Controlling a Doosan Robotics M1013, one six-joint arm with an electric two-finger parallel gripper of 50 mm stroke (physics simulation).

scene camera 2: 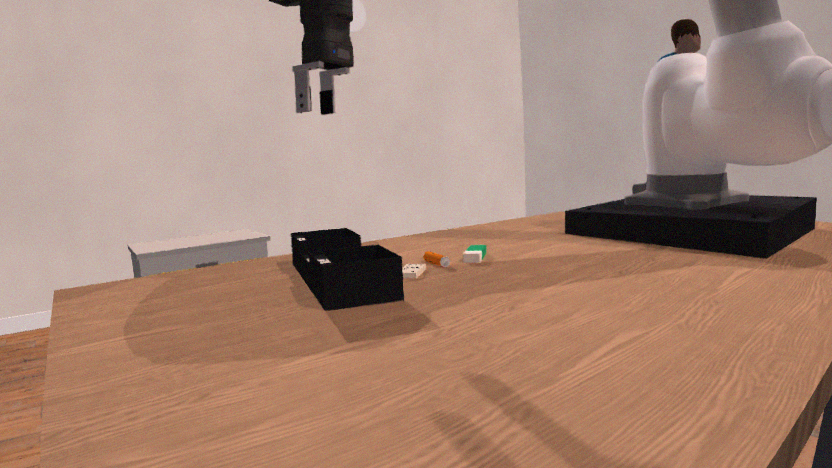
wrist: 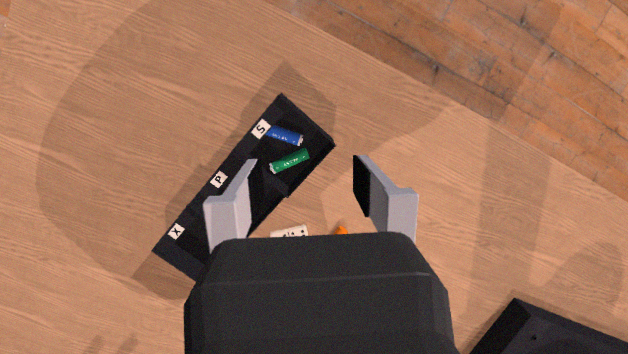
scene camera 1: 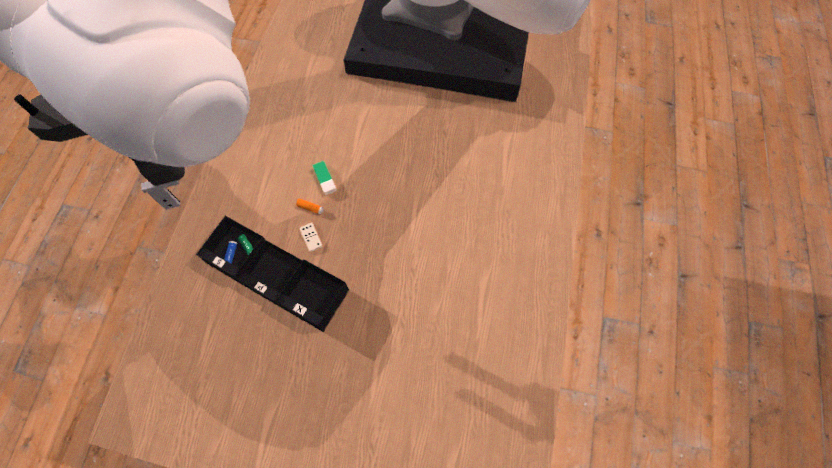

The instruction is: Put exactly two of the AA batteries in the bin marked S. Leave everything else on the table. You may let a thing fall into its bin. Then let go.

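Seen in the pictures: gripper, fingertip midpoint: [scene camera 2: 316, 113] [wrist: 308, 175] [scene camera 1: 171, 188]; arm's base, origin of the base link: [scene camera 2: 686, 202] [scene camera 1: 434, 1].
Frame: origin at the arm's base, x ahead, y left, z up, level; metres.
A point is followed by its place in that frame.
Note:
The bin marked S [scene camera 1: 216, 237] {z -0.024, x 0.661, y -0.143 m} [wrist: 301, 121] {z -0.045, x 0.667, y -0.135 m} is an end compartment of a black three-part box. A blue AA battery [scene camera 1: 230, 252] {z -0.031, x 0.674, y -0.108 m} [wrist: 285, 135] {z -0.030, x 0.673, y -0.112 m} and a green AA battery [scene camera 1: 245, 244] {z -0.030, x 0.650, y -0.091 m} [wrist: 290, 160] {z -0.030, x 0.651, y -0.091 m} lie inside it, apart from each other. In scene camera 2 the walls hide both. An orange cylinder with a pale end [scene camera 1: 308, 206] {z -0.038, x 0.537, y -0.026 m} [scene camera 2: 435, 259] {z -0.042, x 0.541, y -0.016 m} [wrist: 341, 230] {z -0.039, x 0.538, y -0.050 m} lies on the table beside the box; I cannot read a label on it. My gripper [scene camera 2: 314, 112] {z 0.165, x 0.661, y -0.135 m} [wrist: 308, 175] {z 0.165, x 0.661, y -0.135 m} is open and empty, high above the box. In scene camera 1 the arm partly hides it.
The bins marked P [scene camera 1: 274, 268] {z -0.044, x 0.665, y -0.027 m} and X [scene camera 1: 318, 292] {z -0.045, x 0.673, y 0.065 m} adjoin bin S. A white domino [scene camera 1: 310, 236] {z -0.044, x 0.586, y 0.003 m} [scene camera 2: 413, 270] {z -0.045, x 0.590, y 0.017 m} [wrist: 290, 232] {z -0.044, x 0.591, y -0.005 m} and a green-and-white eraser [scene camera 1: 324, 176] {z -0.039, x 0.469, y -0.029 m} [scene camera 2: 474, 253] {z -0.039, x 0.487, y -0.003 m} lie on the table near the orange cylinder. The black robot base [scene camera 1: 430, 78] {z -0.023, x 0.186, y 0.068 m} [scene camera 2: 669, 234] {z -0.033, x 0.181, y 0.092 m} stands farther off.

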